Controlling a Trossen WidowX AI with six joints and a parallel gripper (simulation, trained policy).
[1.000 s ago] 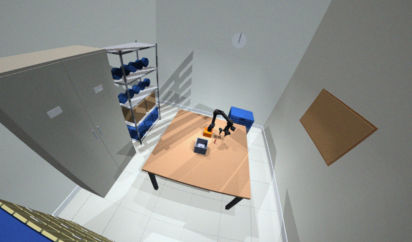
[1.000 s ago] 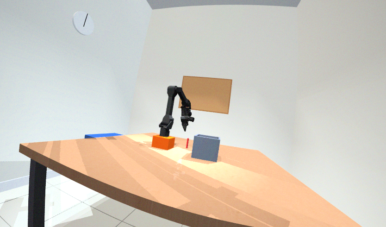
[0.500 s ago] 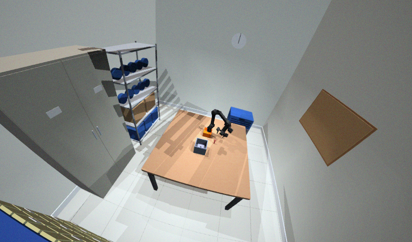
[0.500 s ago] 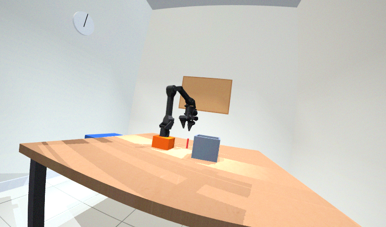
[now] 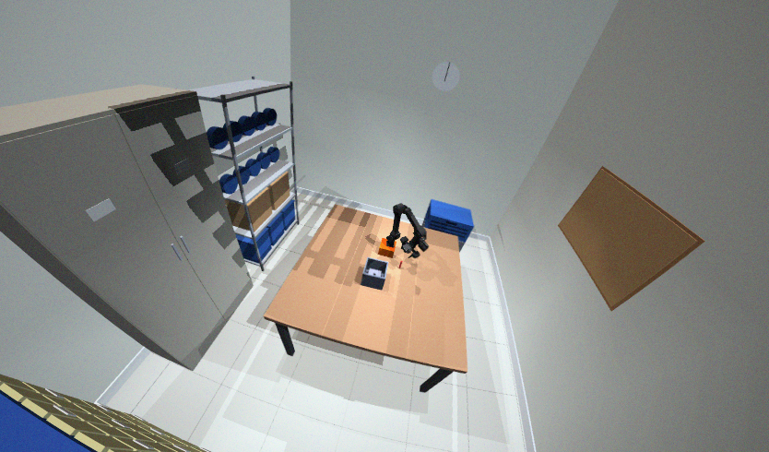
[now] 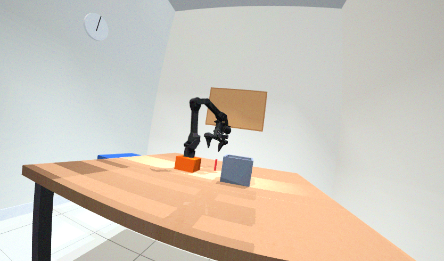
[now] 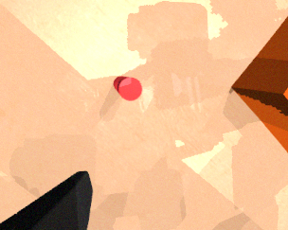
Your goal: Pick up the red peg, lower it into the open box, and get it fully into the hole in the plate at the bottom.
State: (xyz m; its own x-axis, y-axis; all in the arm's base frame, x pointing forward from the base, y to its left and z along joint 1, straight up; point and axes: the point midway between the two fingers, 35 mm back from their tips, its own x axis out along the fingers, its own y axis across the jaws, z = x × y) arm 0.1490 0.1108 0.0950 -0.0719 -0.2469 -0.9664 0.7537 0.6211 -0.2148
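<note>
Now: gripper tip 30 mm short of the red peg, 10 mm to the left of it and 100 mm above it.
</note>
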